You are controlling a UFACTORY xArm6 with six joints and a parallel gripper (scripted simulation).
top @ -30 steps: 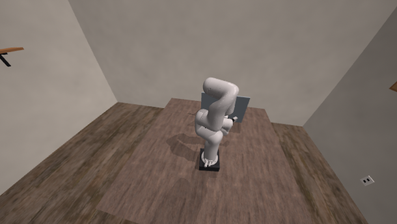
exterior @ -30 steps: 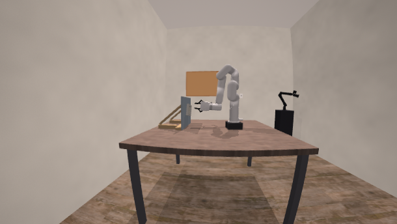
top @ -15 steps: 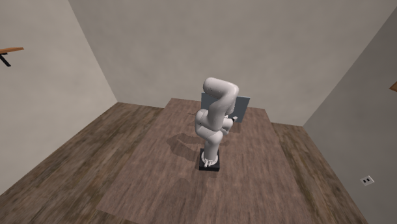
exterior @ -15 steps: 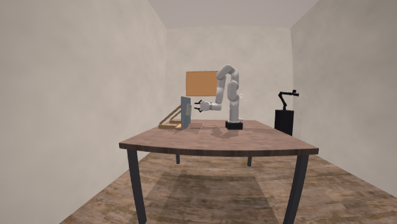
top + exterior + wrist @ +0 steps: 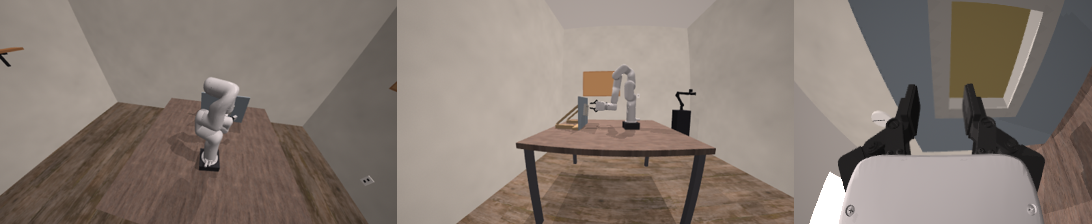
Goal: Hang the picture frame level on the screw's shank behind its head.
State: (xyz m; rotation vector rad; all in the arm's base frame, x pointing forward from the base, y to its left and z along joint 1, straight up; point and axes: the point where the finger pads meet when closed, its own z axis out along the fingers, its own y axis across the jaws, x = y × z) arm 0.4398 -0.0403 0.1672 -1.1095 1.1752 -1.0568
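Now: the picture frame 70 mm ahead of my hand and 50 mm below it. Round my hand: grey-blue wall panel: 90 mm ahead, 20 mm to the left, 70 mm below.
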